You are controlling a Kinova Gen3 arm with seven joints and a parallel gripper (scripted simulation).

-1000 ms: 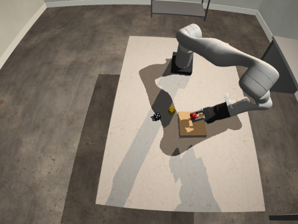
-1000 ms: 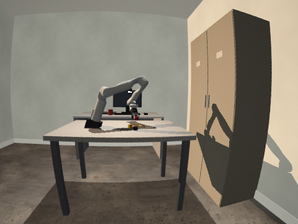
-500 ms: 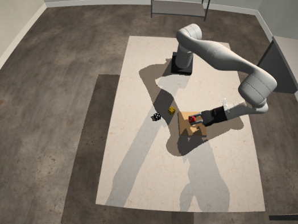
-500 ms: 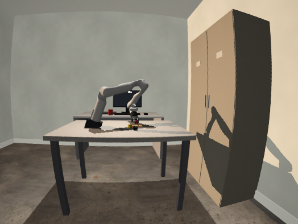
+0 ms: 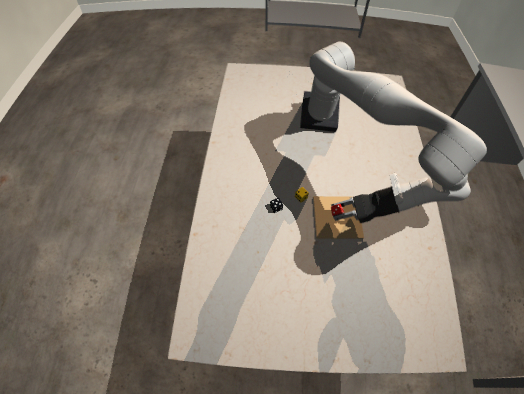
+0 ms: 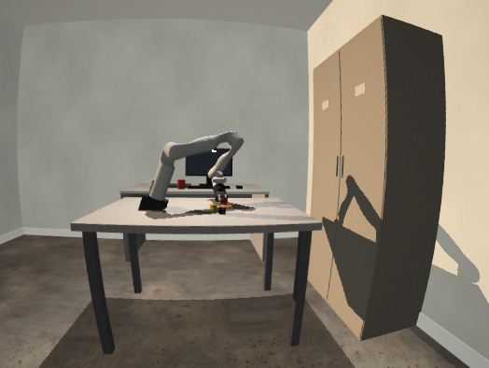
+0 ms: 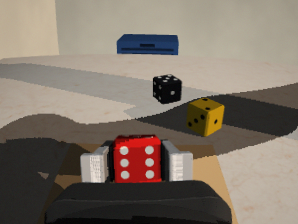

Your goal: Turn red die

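Right now my hand is 4 cm above the tan mat. Round my hand: red die right at my hand; then black die 2 cm ahead, 18 cm to the right, 2 cm below; then yellow die 4 cm behind, 12 cm to the right, 2 cm below.
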